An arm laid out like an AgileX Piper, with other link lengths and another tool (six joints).
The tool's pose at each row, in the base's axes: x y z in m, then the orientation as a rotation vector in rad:
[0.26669 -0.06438 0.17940 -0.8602 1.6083 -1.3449]
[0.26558 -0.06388 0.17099 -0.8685 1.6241 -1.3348]
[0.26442 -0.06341 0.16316 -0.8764 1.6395 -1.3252]
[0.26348 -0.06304 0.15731 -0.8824 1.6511 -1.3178]
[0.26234 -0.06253 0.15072 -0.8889 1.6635 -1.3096]
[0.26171 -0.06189 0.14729 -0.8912 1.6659 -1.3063]
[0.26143 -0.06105 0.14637 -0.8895 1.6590 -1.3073]
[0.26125 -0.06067 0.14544 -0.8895 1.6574 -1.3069]
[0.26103 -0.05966 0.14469 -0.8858 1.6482 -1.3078]
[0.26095 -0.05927 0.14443 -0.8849 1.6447 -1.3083]
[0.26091 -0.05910 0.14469 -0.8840 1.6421 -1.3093]
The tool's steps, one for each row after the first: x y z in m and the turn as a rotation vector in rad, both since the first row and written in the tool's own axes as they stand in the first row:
[0.00147 0.00834 -0.00069 -0.0169 0.0030 0.0002]
[0.00289 0.01610 -0.00144 -0.0332 0.0061 0.0003]
[0.00397 0.02191 -0.00208 -0.0455 0.0085 0.0003]
[0.00513 0.02846 -0.00292 -0.0588 0.0108 0.0005]
[0.00541 0.03194 -0.00353 -0.0625 0.0101 0.0008]
[0.00493 0.03300 -0.00407 -0.0572 0.0064 0.0014]
[0.00482 0.03398 -0.00433 -0.0564 0.0051 0.0017]
[0.00414 0.03490 -0.00488 -0.0489 0.0002 0.0038]
[0.00387 0.03523 -0.00510 -0.0463 -0.0017 0.0041]
[0.00368 0.03500 -0.00522 -0.0439 -0.0027 0.0042]

